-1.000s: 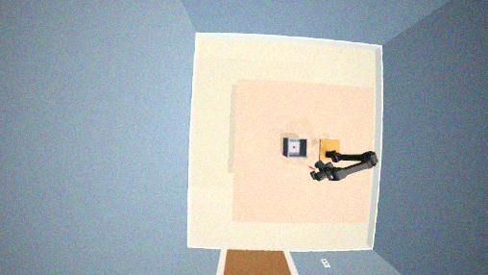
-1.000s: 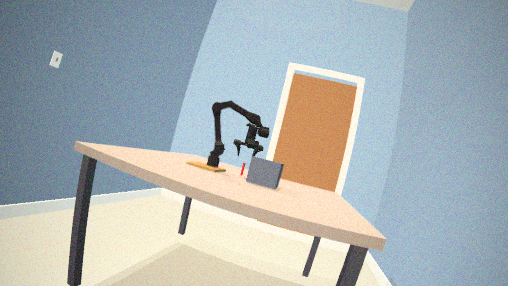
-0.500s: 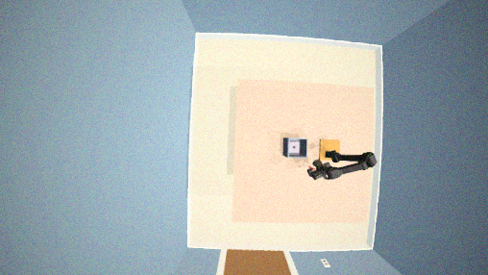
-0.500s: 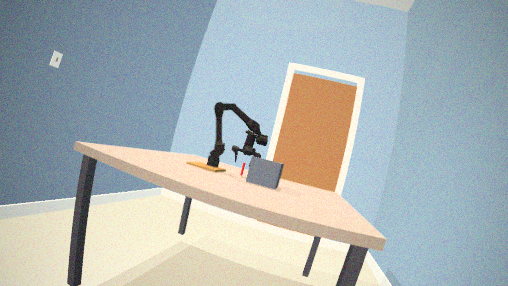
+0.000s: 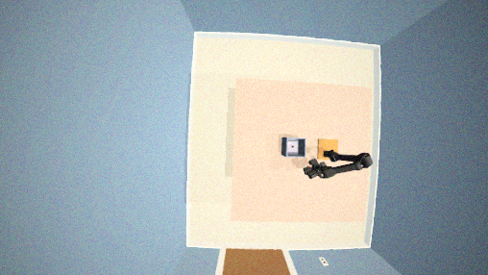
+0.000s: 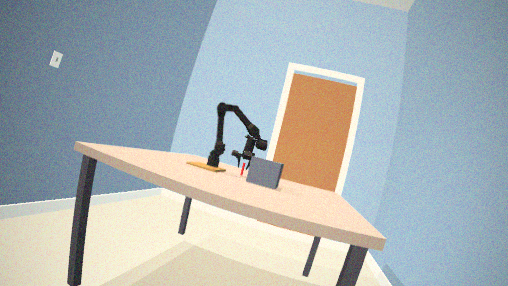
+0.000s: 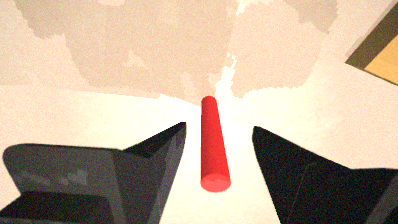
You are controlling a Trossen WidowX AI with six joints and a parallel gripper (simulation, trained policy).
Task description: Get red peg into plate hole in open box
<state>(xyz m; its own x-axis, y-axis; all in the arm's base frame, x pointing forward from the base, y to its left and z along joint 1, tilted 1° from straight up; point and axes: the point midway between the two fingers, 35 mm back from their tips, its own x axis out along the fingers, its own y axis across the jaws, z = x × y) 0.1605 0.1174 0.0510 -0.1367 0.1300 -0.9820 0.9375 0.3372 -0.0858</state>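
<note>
My gripper tip is 18 cm to the left of the pale plate, 18 cm short of it and 1 cm below it. Also, from my gripper tip: red peg 1 cm ahead.
</note>
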